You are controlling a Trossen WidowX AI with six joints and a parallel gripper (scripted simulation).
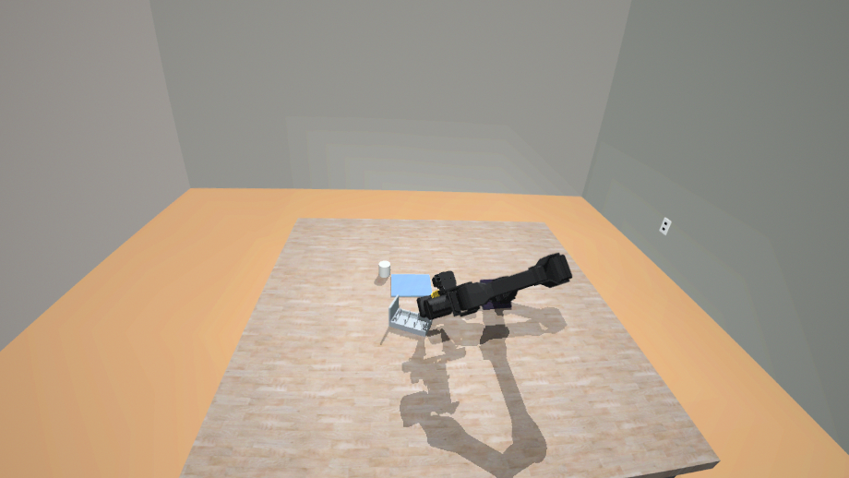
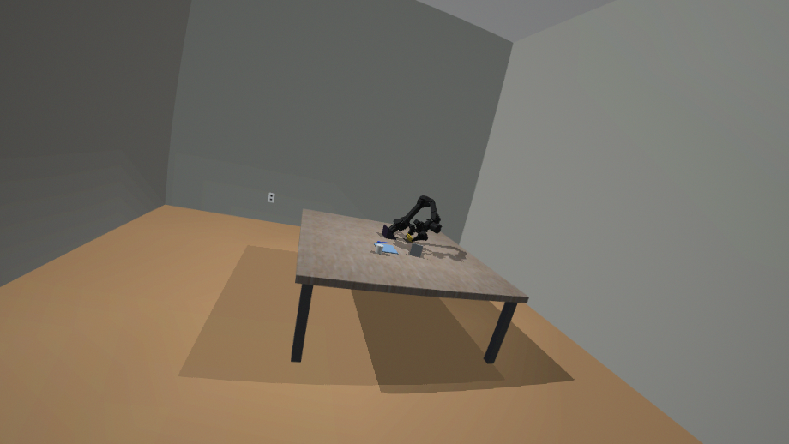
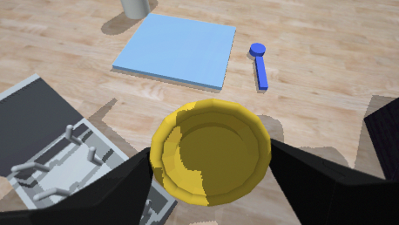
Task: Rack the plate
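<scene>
Right now my gripper tip is 90 mm short of the grey dish rack, 30 mm to the right of it and 50 mm above it. The rest, counted from my gripper tip: blue utensil (50 mm behind, 160 mm to the right, 70 mm below); then white cup (160 mm ahead, 260 mm to the right, 40 mm below); then yellow plate (10 mm to the left, 10 mm above).
</scene>
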